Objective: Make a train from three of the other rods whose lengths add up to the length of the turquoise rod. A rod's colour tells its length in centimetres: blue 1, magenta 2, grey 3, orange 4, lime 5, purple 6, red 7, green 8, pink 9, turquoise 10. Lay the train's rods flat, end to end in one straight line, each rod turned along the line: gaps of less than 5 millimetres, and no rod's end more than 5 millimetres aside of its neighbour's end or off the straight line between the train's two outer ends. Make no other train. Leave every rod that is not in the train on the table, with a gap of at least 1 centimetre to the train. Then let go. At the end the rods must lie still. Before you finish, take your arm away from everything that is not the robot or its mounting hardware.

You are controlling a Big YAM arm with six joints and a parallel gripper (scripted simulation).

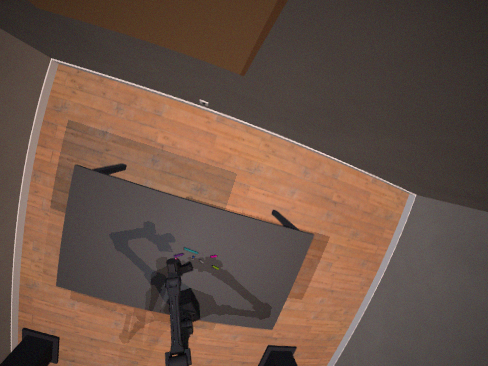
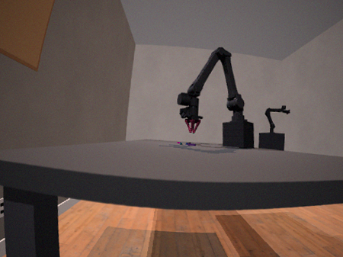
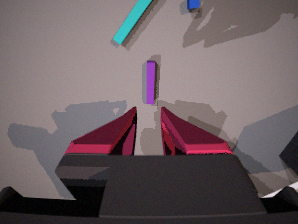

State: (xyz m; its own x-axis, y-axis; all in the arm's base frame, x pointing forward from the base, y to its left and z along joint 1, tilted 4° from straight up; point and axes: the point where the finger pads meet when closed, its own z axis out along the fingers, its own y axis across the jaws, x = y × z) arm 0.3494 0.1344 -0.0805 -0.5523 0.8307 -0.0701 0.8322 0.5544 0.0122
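My gripper is now 80 mm above the purple rod. The rest, counted from my hand: turquoise rod (80 mm below, 70 mm to the right, 50 mm ahead); blue rod (100 mm to the right, 80 mm below, 10 mm ahead); grey rod (160 mm to the right, 80 mm below, 10 mm behind).
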